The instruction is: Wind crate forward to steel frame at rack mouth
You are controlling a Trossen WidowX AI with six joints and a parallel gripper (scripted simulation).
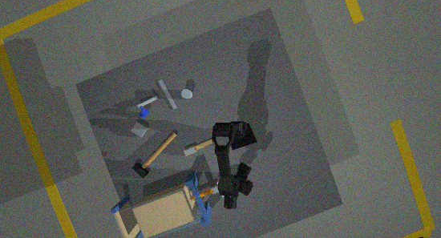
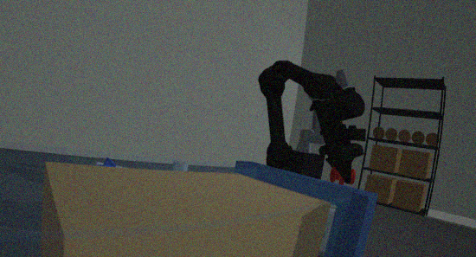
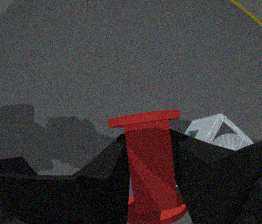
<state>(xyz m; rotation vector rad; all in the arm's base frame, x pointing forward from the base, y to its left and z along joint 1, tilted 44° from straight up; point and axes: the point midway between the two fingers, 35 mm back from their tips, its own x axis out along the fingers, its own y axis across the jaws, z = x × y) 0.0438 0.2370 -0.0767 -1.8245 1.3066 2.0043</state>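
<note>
Right now the winch handle is 40 mm ahead of my gripper tip, 30 mm below it and 10 mm to the left of it. Round my gripper tip: blue steel frame 260 mm ahead, 60 mm to the left, 30 mm below; red knob 10 mm to the right, 10 mm ahead; winch 100 mm below, 80 mm ahead, 30 mm to the left.
</note>
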